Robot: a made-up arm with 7 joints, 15 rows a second.
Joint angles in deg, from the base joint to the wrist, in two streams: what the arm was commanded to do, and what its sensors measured. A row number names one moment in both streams.
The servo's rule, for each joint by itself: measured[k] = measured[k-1] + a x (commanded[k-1-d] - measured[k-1]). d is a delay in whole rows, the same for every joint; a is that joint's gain. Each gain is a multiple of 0.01, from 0.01 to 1. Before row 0 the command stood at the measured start. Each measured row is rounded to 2 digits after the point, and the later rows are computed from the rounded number. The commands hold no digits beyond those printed.
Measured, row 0:
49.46 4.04 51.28 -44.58 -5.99 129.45 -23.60
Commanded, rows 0 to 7:
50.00 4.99 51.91 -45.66 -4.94 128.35 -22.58
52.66 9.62 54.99 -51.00 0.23 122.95 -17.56
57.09 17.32 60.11 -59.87 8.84 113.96 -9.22
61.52 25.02 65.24 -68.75 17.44 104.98 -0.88
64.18 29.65 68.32 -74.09 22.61 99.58 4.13
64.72 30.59 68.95 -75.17 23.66 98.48 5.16
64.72 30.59 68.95 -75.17 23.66 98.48 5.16
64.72 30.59 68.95 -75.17 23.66 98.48 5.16
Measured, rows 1 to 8:
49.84 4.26 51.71 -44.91 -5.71 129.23 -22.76
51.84 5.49 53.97 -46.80 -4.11 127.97 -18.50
55.57 8.21 58.21 -50.85 -0.61 125.17 -10.89
59.79 12.08 63.06 -56.40 4.26 121.13 -2.68
62.91 16.12 66.69 -61.88 9.21 116.82 2.90
64.20 19.45 68.25 -66.00 13.11 113.15 4.75
64.57 22.01 68.73 -68.84 15.96 110.22 5.09
64.68 23.98 68.88 -70.80 18.04 107.87 5.15
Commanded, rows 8 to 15:
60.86 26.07 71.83 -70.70 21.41 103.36 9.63
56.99 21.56 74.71 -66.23 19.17 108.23 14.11
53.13 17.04 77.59 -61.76 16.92 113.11 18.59
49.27 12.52 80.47 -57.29 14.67 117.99 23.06
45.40 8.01 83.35 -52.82 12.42 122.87 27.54
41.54 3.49 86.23 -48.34 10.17 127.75 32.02
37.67 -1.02 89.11 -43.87 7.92 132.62 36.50
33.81 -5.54 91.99 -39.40 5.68 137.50 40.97
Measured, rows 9 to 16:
61.97 24.46 70.92 -70.77 18.95 106.97 8.82
58.43 23.79 73.54 -69.36 19.01 107.22 13.16
54.67 22.24 76.33 -67.00 18.45 108.40 17.61
50.84 20.00 79.19 -63.99 17.43 110.32 22.08
46.98 17.24 82.06 -60.53 16.08 112.83 26.56
43.12 14.08 84.94 -56.75 14.48 115.81 31.04
39.25 10.61 87.82 -52.76 12.71 119.17 35.52
35.39 6.90 90.70 -48.62 10.81 122.84 39.99

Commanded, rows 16 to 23:
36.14 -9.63 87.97 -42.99 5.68 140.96 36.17
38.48 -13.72 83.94 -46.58 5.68 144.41 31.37
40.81 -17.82 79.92 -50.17 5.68 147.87 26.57
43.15 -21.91 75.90 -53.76 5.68 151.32 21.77
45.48 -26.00 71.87 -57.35 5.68 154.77 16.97
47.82 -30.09 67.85 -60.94 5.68 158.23 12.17
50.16 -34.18 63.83 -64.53 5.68 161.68 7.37
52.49 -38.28 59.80 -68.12 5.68 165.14 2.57
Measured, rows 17 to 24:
35.92 3.10 88.82 -46.87 9.42 126.46 36.86
37.74 -0.77 85.45 -46.78 8.41 130.05 32.36
39.92 -4.69 81.63 -47.83 7.67 133.61 27.61
42.21 -8.65 77.68 -49.67 7.13 137.15 22.82
44.53 -12.64 73.67 -52.05 6.74 140.67 18.02
46.87 -16.65 69.65 -54.81 6.45 144.18 13.22
49.21 -20.68 65.63 -57.82 6.24 147.68 8.42
51.54 -24.73 61.61 -61.01 6.09 151.17 3.62

